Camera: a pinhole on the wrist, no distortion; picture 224 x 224 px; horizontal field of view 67.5 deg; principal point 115.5 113.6 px. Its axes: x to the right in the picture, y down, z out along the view. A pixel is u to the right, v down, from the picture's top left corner.
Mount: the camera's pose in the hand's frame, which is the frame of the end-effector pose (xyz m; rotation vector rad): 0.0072 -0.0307 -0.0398 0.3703 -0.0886 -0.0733
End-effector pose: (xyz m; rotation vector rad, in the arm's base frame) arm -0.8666 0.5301 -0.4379 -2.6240 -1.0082 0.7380
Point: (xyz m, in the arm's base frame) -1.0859 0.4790 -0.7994
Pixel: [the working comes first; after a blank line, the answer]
In the camera's frame: -0.0204 0.2438 0.4018

107 215
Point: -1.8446 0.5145 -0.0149
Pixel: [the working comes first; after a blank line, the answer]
In the camera's frame: -0.7178 -0.5898 0.5066

outside the picture
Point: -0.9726 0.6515 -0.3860
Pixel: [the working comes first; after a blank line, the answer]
In the camera's frame: 0.0047 -0.1079 0.1033

outside the picture
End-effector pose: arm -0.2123 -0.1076 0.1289 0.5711 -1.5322 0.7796
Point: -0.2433 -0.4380 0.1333
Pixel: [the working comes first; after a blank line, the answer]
In the camera's frame: 0.0087 -0.0380 0.3482

120 95
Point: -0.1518 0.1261 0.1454
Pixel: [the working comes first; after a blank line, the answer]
In the camera's frame: -0.0022 0.0618 -0.2145

behind the camera
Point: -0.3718 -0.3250 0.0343
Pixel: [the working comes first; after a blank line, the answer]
In the camera's frame: -0.0802 0.1284 0.2892

69 188
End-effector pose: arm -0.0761 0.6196 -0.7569 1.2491 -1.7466 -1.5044
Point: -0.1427 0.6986 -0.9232
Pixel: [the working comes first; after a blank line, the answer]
In the camera's frame: 0.0055 -0.0392 0.2041

120 81
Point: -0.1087 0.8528 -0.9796
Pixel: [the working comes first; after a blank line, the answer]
In the camera's frame: -0.1234 -0.0905 0.2982

46 63
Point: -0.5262 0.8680 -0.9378
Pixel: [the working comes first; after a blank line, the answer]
In the camera's frame: 0.0507 0.2012 0.5449

131 176
